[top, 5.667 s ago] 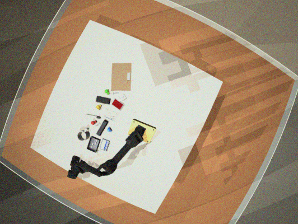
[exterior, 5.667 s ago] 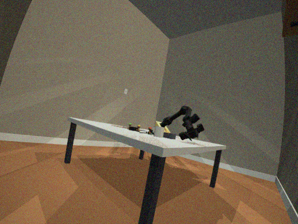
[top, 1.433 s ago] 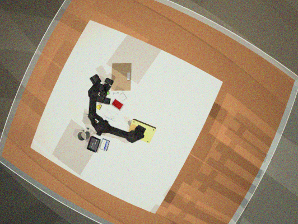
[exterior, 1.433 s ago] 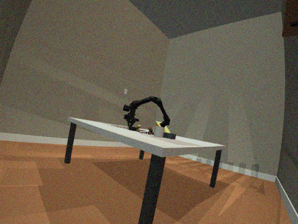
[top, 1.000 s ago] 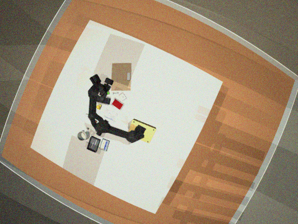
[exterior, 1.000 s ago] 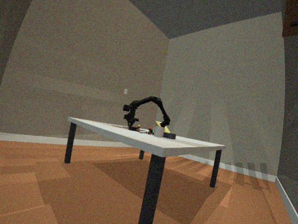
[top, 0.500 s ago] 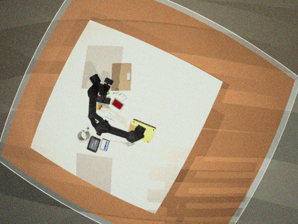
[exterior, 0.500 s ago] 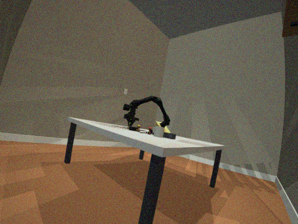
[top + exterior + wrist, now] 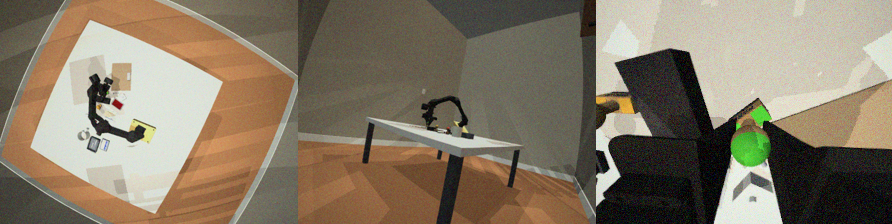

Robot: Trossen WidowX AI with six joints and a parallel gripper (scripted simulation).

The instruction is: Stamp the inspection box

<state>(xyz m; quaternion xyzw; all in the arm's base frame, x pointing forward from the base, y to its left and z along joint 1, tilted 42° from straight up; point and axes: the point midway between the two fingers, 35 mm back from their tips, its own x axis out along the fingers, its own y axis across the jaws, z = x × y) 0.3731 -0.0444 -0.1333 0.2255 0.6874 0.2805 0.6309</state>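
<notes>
The red ink pad lies 12 cm behind my gripper tip, 5 cm to the left of it and 3 cm below it. From my gripper tip the other things lie so: yellow-knobbed stamp (14 cm to the left, 2 cm below); lined paper slip (11 cm behind, 15 cm to the left, 4 cm below); dark grey block (8 cm to the left, 2 cm below).
</notes>
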